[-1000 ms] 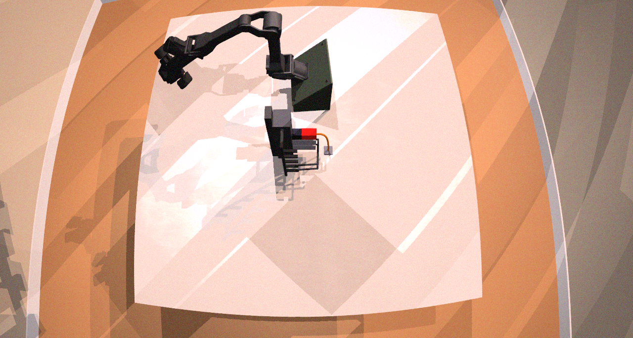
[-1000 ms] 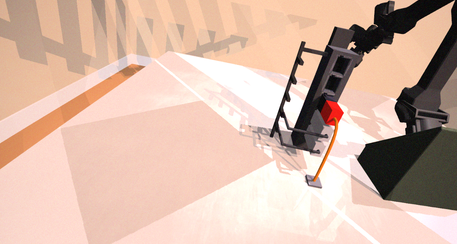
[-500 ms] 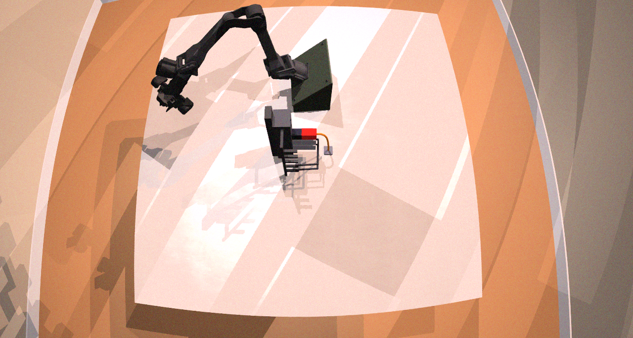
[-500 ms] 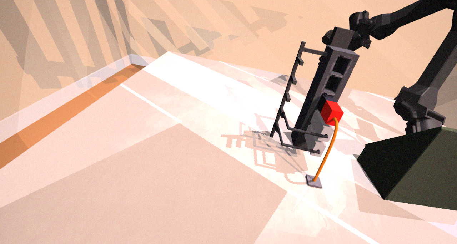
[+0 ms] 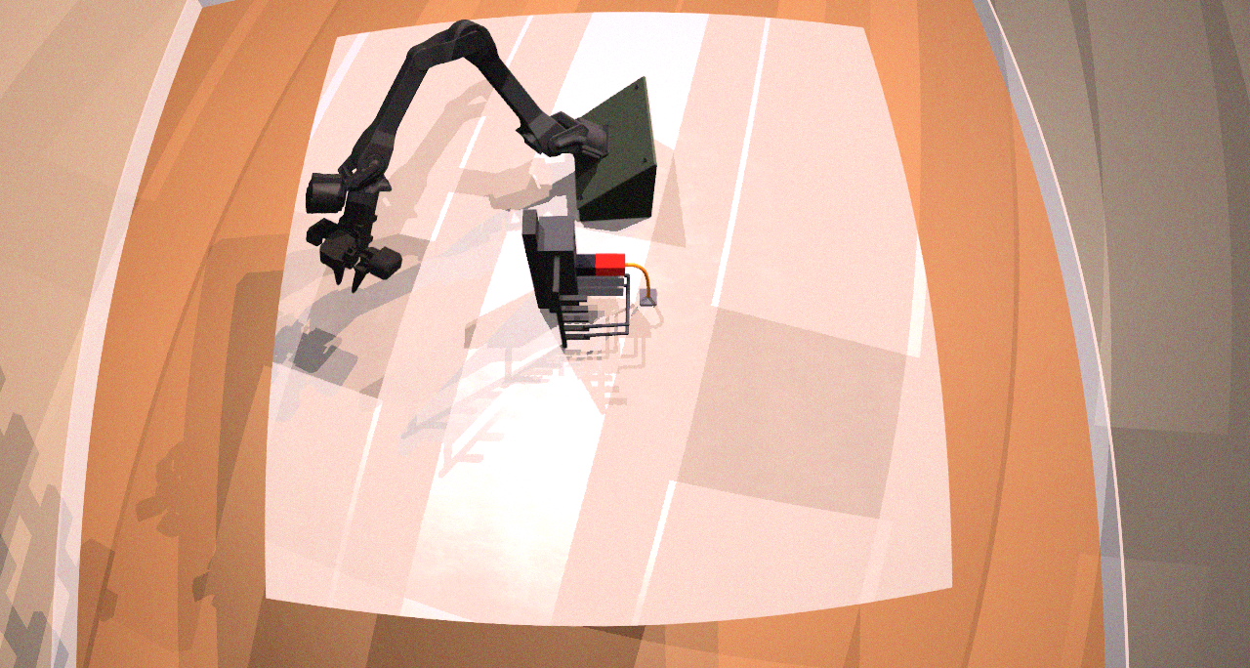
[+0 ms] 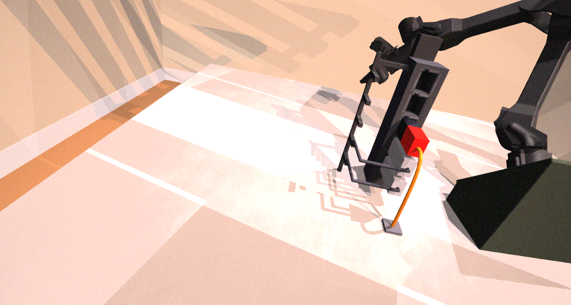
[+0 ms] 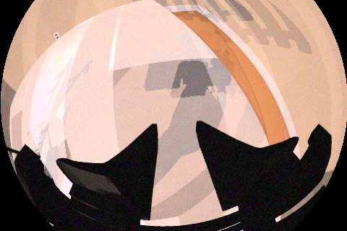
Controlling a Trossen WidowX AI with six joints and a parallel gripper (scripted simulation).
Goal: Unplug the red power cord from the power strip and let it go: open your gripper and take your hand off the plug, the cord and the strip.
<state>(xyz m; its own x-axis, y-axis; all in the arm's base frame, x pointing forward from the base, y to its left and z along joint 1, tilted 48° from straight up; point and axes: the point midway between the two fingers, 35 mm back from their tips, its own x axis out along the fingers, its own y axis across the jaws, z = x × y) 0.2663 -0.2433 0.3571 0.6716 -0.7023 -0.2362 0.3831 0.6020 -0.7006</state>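
Right now the red plug is 3 cm behind my gripper tip, 45 cm to the left of it and 5 cm above it.
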